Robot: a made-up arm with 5 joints.
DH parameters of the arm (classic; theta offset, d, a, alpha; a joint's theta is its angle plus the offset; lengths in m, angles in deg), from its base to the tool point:
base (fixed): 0 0.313 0.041 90
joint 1: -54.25 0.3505 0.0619 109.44
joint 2: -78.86 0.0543 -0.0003 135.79
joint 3: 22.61 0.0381 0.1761 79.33
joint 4: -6.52 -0.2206 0 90
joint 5: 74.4 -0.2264 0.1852 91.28
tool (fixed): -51.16 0.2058 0 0
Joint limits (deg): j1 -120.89..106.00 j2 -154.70..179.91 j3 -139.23..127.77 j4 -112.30..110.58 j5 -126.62..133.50
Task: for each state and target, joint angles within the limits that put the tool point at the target. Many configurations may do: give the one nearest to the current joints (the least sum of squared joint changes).
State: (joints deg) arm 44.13 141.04 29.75 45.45 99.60
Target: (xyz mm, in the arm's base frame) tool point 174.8 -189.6 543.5
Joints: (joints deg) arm 71.97 140.15 33.79 0.21 122.09
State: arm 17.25 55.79 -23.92 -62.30 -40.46
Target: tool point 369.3 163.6 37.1
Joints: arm 33.19 42.71 -26.78 -44.29 -50.74
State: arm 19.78 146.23 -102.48 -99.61 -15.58
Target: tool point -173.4 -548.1 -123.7
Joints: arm 22.48 142.97 -42.54 -112.30 -39.52
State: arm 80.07 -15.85 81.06 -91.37 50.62
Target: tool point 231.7 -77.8 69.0
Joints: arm 100.39 -1.31 56.53 -109.37 42.48
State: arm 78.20 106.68 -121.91 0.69 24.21
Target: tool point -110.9 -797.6 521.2
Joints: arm 90.76 109.71 -119.60 -18.76 -16.19
